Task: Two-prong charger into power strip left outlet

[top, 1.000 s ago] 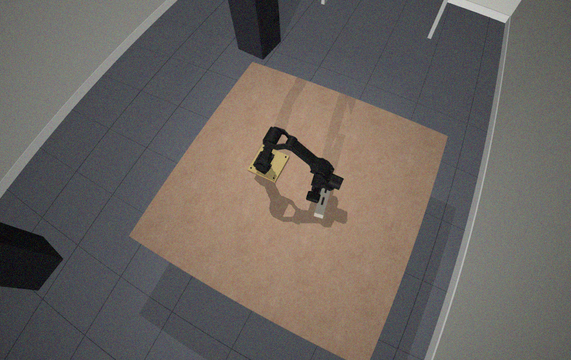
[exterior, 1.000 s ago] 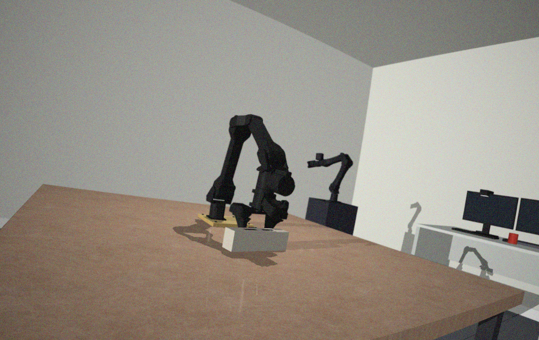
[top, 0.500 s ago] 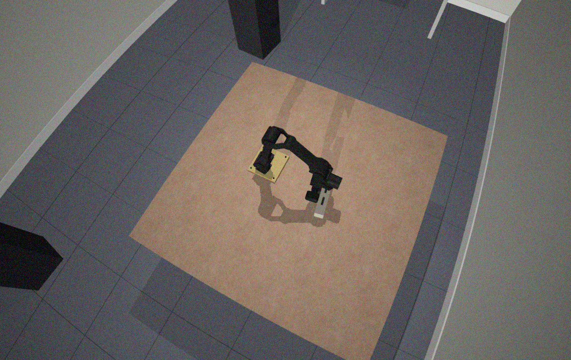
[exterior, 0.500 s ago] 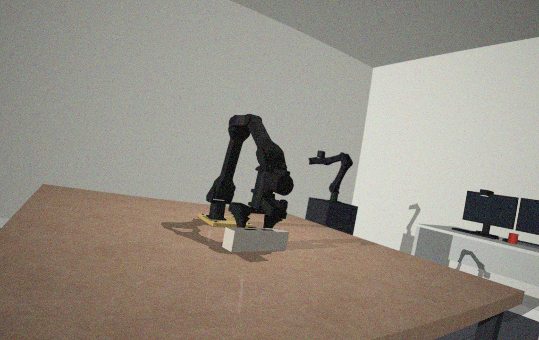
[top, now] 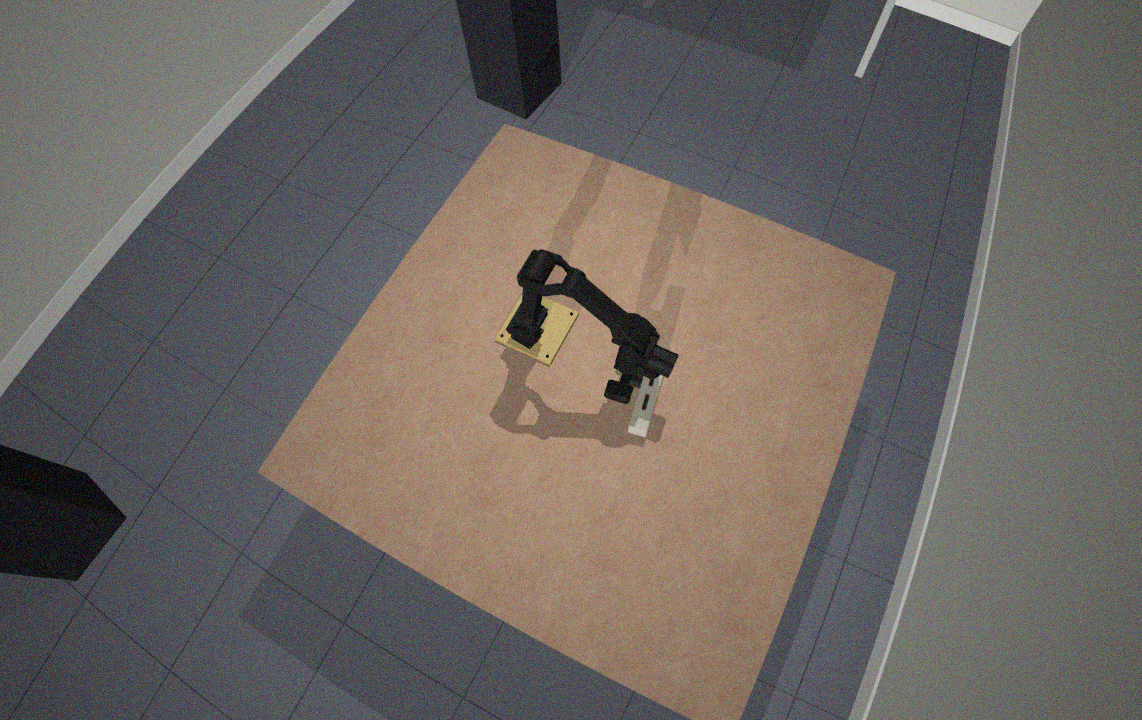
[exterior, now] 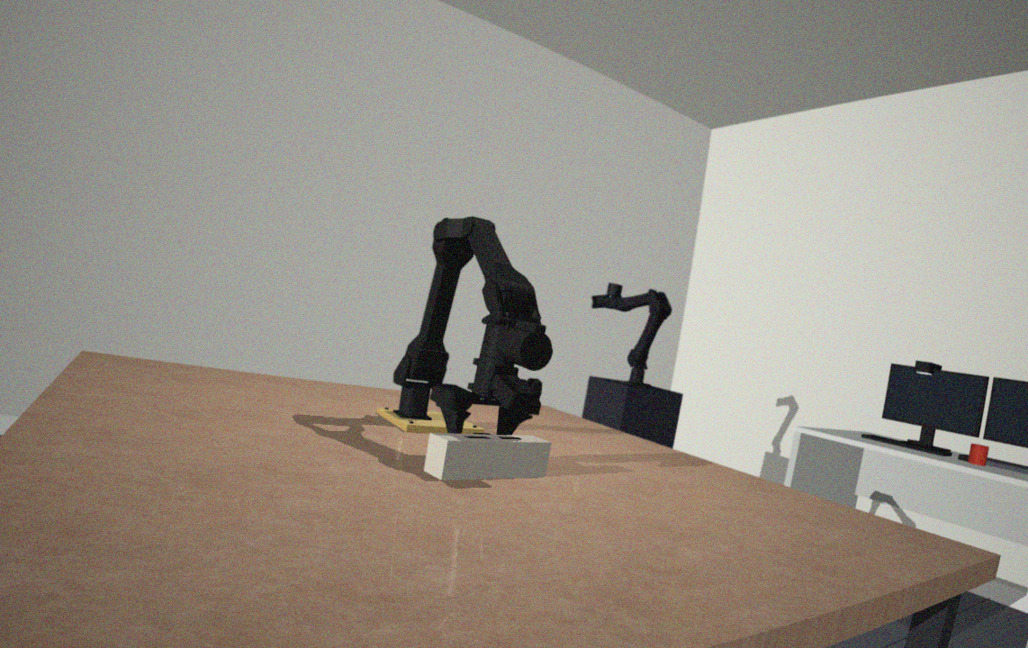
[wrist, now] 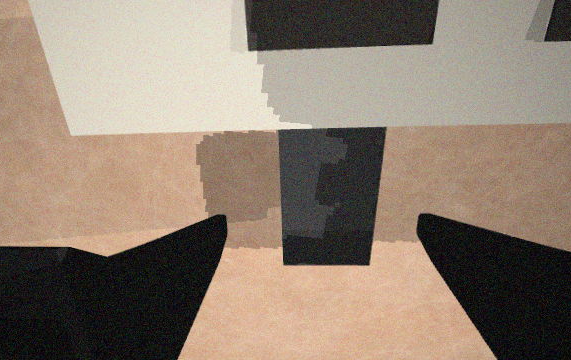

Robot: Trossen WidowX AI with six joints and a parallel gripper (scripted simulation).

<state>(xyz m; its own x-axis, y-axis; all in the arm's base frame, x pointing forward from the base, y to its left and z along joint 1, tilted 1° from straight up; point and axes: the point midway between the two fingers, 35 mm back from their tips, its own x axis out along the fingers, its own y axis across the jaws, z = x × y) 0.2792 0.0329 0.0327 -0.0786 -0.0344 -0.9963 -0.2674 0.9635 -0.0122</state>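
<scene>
My gripper tip is 4 cm short of the charger, 1 cm to the right of it and 1 cm below it.
</scene>
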